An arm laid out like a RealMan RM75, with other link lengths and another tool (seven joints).
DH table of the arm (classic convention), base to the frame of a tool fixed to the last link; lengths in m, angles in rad. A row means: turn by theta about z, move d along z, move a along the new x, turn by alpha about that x. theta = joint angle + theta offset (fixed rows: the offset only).
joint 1: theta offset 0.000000  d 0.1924  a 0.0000  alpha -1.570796
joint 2: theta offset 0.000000  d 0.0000  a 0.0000  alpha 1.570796
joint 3: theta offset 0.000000  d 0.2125  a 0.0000  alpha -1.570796
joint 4: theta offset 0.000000  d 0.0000  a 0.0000  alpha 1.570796
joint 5: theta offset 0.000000  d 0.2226  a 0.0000  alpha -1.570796
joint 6: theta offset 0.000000  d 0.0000  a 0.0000  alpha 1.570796
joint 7: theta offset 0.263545  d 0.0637  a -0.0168  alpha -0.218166
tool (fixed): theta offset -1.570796  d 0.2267  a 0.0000  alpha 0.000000
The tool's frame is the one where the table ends.
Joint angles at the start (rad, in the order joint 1, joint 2, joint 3, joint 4, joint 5, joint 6, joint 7):
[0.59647, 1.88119, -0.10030, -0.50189, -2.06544, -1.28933, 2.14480]
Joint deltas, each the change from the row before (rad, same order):
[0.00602, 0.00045, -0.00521, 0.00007, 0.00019, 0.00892, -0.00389]
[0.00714, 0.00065, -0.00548, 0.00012, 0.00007, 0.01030, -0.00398]
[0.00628, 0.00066, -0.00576, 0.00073, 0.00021, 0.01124, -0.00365]
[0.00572, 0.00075, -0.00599, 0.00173, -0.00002, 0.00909, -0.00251]
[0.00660, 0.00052, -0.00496, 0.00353, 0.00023, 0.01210, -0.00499]
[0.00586, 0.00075, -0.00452, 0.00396, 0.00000, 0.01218, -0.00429]
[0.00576, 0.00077, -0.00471, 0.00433, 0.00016, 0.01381, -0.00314]
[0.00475, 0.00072, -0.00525, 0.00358, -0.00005, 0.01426, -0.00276]
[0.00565, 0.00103, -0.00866, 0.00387, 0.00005, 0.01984, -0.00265]
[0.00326, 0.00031, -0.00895, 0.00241, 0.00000, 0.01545, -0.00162]
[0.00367, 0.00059, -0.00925, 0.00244, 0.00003, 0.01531, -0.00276]
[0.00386, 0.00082, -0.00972, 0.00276, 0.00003, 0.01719, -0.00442]
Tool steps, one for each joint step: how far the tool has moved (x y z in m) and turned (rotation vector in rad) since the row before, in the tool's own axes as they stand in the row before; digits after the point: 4 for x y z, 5 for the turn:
[-0.0004, 0.0000, 0.0029, -0.00205, 0.00247, -0.00846]
[-0.0006, 0.0000, 0.0034, -0.00199, 0.00259, -0.00911]
[0.0000, -0.0001, 0.0031, -0.00118, 0.00379, -0.00815]
[-0.0001, 0.0007, 0.0030, -0.00295, 0.00284, -0.00563]
[0.0002, 0.0003, 0.0033, -0.00114, 0.00357, -0.00711]
[0.0006, 0.0004, 0.0030, -0.00063, 0.00419, -0.00550]
[0.0010, 0.0002, 0.0030, 0.00060, 0.00531, -0.00432]
[0.0015, 0.0000, 0.0025, 0.00106, 0.00684, -0.00465]
[0.0023, -0.0001, 0.0032, 0.00139, 0.01068, -0.00649]
[0.0022, 0.0000, 0.0021, 0.00007, 0.00998, -0.00607]
[0.0020, 0.0004, 0.0023, -0.00080, 0.00952, -0.00728]
[0.0022, 0.0004, 0.0025, -0.00057, 0.01069, -0.00910]

